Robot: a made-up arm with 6 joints. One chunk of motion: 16 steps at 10 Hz.
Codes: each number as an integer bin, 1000 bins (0 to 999) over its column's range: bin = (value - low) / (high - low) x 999, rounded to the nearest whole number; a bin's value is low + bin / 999 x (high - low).
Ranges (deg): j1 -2.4..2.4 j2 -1.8..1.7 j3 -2..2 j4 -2.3..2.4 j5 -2.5..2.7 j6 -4.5..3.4
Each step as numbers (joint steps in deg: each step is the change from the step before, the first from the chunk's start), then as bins.
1 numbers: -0.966 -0.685 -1.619 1.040 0.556 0.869
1 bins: 298 318 95 710 587 679
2 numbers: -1.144 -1.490 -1.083 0.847 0.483 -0.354
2 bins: 261 88 229 669 573 524
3 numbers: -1.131 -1.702 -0.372 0.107 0.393 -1.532
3 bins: 264 28 407 512 556 375
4 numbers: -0.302 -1.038 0.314 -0.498 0.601 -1.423
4 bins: 437 217 578 383 596 389
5 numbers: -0.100 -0.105 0.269 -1.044 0.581 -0.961
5 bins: 479 484 567 267 592 448
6 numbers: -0.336 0.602 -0.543 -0.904 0.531 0.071
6 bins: 430 686 364 297 582 578
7 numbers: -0.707 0.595 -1.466 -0.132 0.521 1.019
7 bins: 352 684 133 461 580 698
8 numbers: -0.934 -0.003 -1.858 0.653 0.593 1.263
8 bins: 305 513 35 628 594 729
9 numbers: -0.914 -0.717 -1.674 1.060 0.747 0.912
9 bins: 309 309 81 714 624 684
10 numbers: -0.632 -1.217 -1.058 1.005 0.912 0.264
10 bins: 368 166 235 702 655 602
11 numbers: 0.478 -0.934 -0.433 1.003 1.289 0.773
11 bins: 599 247 391 702 728 667
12 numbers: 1.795 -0.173 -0.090 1.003 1.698 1.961
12 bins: 873 464 477 702 807 817
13 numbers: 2.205 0.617 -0.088 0.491 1.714 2.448
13 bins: 958 690 478 593 810 879
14 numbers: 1.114 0.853 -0.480 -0.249 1.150 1.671
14 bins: 731 757 380 436 701 780
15 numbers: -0.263 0.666 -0.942 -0.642 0.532 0.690
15 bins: 445 704 264 352 582 656
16 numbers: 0.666 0.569 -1.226 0.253 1.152 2.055
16 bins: 638 676 193 543 702 829
